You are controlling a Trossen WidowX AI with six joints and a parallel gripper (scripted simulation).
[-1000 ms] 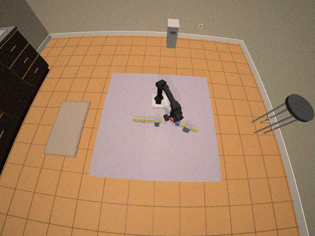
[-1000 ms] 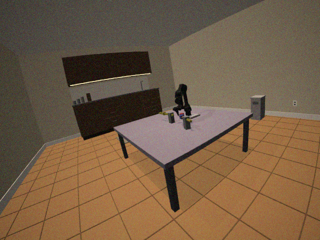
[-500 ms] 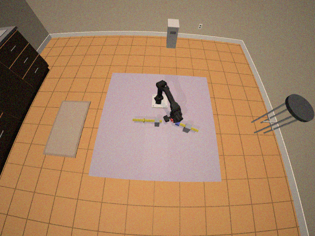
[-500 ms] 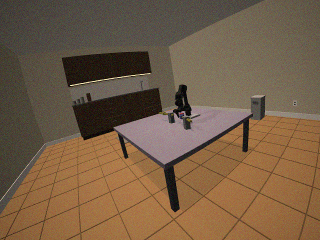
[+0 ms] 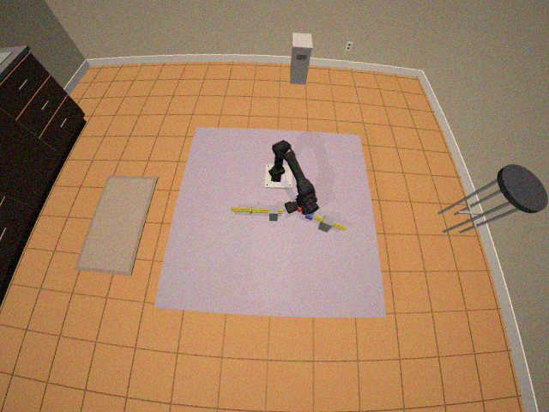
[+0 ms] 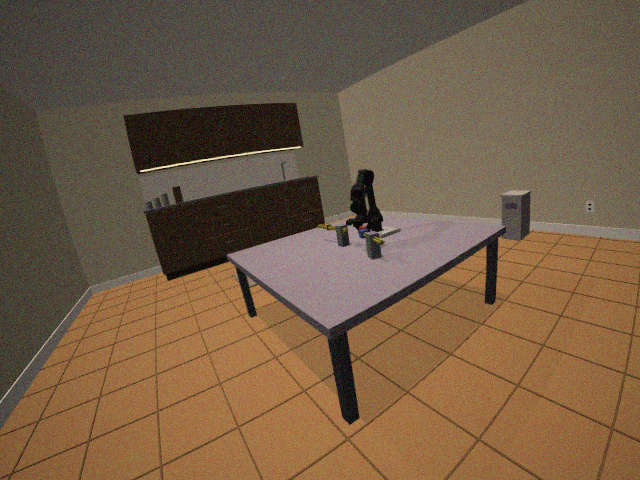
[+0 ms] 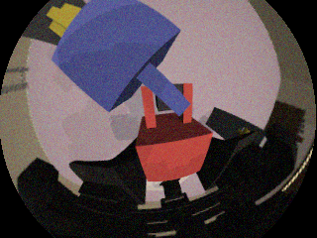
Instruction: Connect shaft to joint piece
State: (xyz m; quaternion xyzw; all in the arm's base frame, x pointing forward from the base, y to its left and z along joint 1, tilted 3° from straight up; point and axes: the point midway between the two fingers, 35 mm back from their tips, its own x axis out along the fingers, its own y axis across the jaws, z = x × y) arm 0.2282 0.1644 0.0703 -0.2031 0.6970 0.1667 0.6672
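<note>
Right now my gripper tip is 40 mm below the red square joint piece, 10 mm to the right of it and 10 mm short of it.
</note>
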